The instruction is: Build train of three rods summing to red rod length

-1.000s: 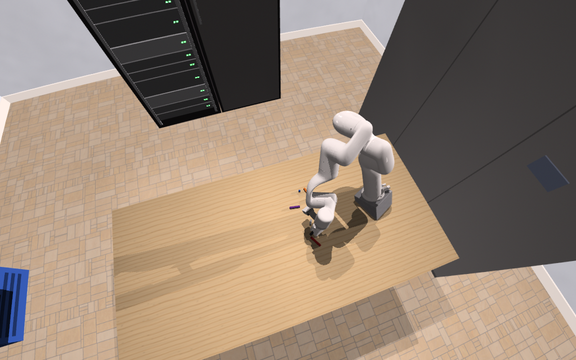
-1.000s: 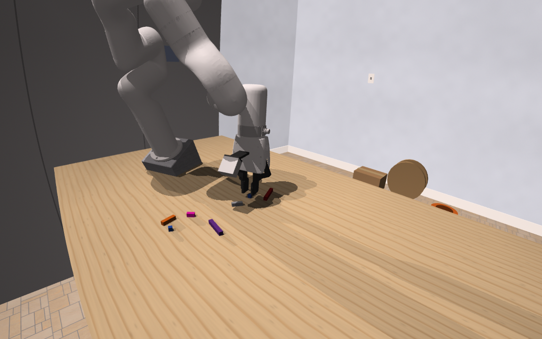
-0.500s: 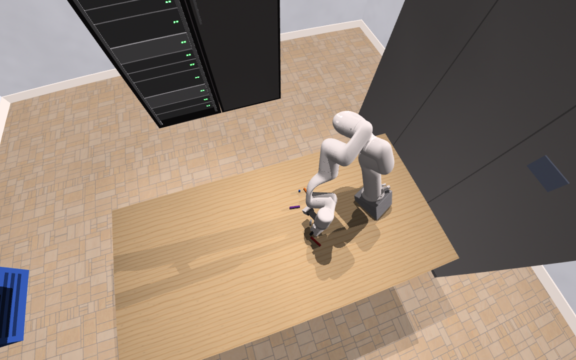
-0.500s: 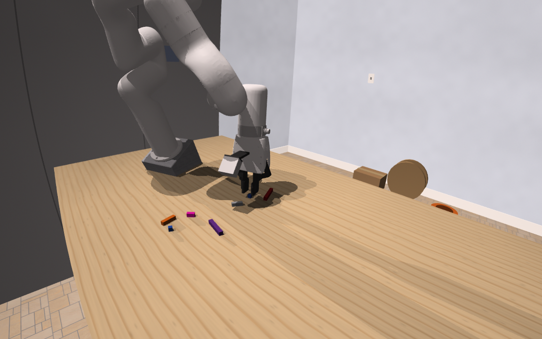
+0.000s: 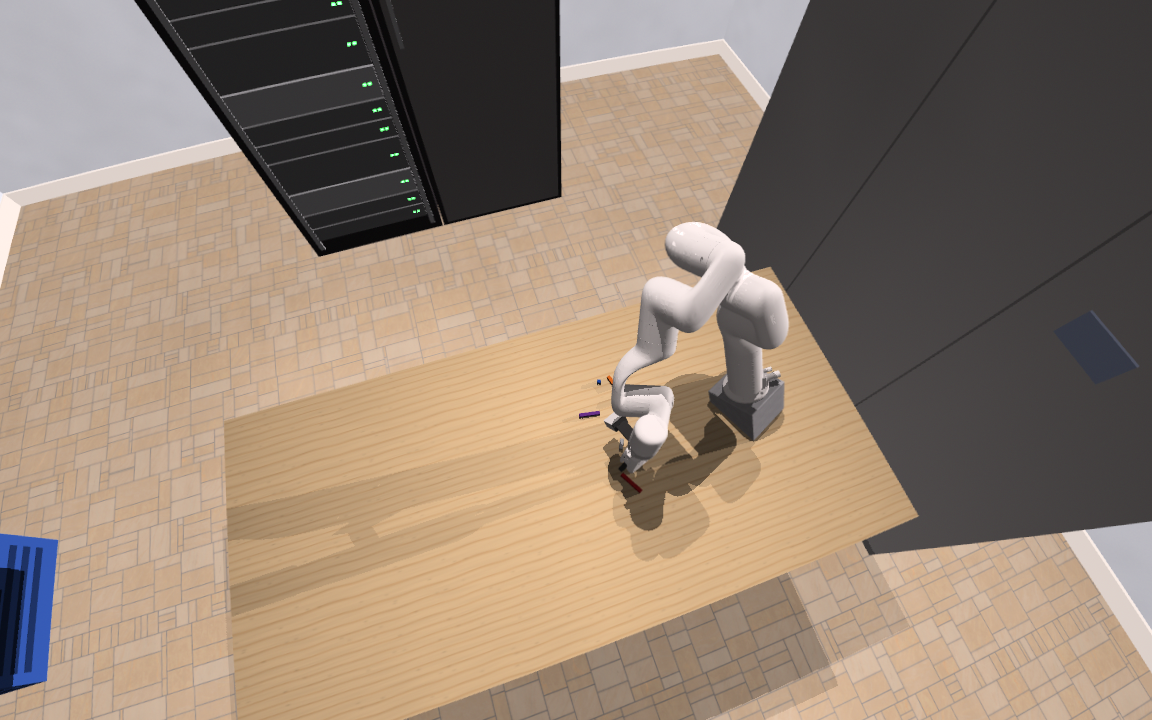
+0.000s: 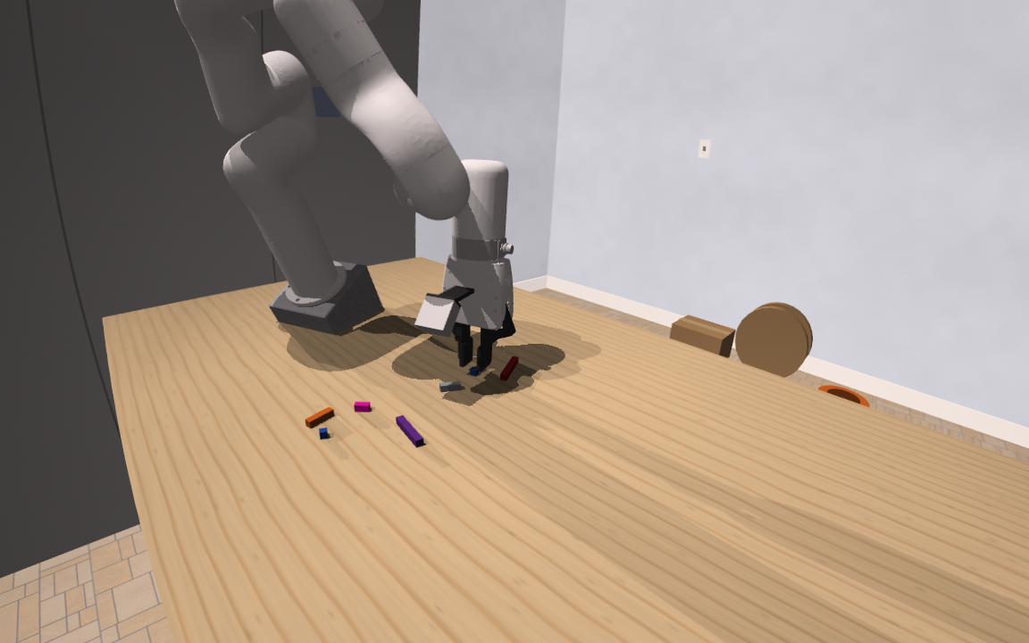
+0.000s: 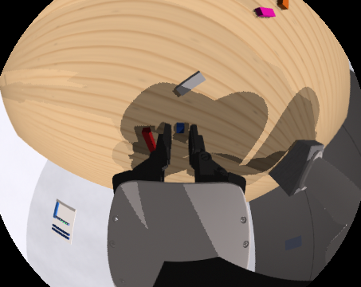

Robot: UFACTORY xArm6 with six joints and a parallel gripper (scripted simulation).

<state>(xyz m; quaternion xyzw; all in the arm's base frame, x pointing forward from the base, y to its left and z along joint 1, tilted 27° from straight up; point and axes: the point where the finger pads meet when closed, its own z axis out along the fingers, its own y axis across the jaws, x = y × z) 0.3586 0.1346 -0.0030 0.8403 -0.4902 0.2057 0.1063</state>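
Right now the red rod is 2 cm ahead of my hand, 5 cm to the left of it and 3 cm below it. From my hand the other things lie so: purple rod 9 cm ahead, 16 cm to the right, 3 cm below; magenta rod 19 cm to the right, 3 cm below; grey rod 2 cm ahead, 6 cm to the right, 3 cm below.
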